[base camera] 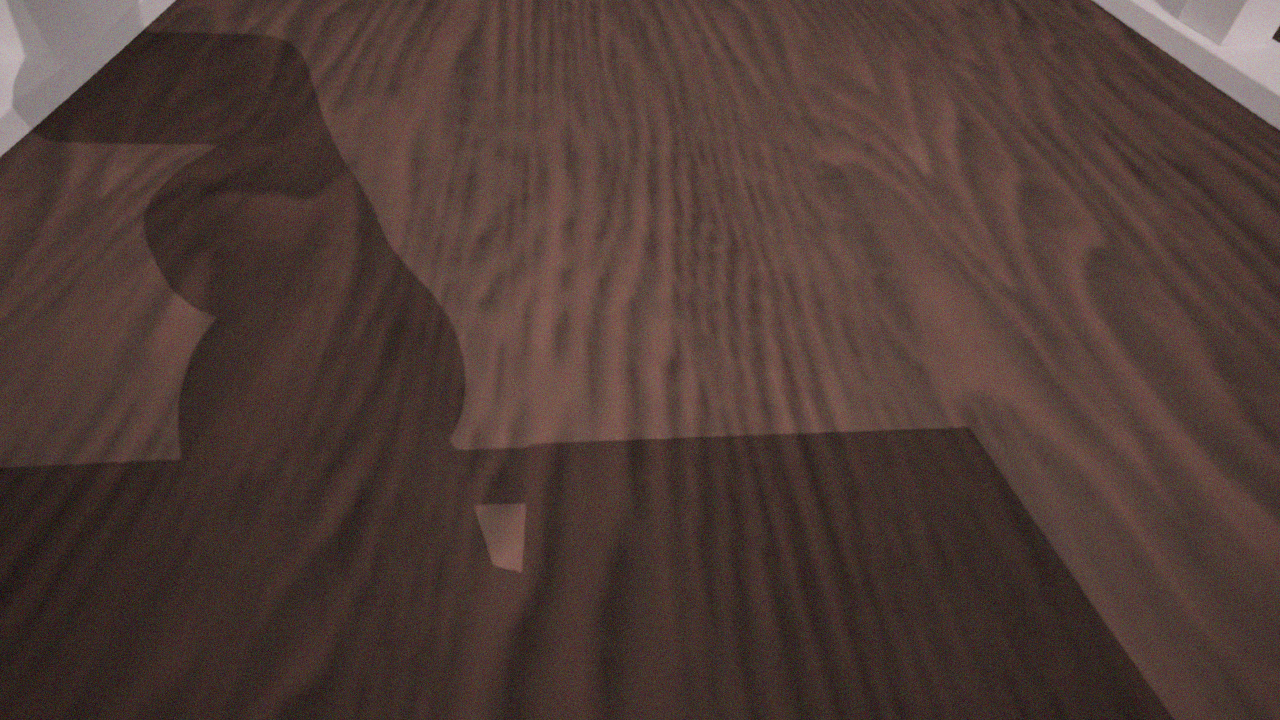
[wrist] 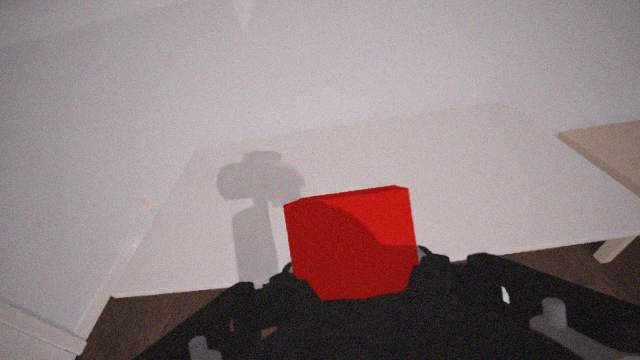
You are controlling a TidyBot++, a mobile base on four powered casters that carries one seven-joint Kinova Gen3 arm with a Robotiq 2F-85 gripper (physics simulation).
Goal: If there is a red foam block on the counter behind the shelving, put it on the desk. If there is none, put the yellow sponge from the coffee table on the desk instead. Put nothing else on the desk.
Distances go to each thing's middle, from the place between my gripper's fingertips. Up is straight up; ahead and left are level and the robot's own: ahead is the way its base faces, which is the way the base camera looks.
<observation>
My hand is 10 mm below the red foam block (wrist: pixel 358 244) and 10 mm past it.
</observation>
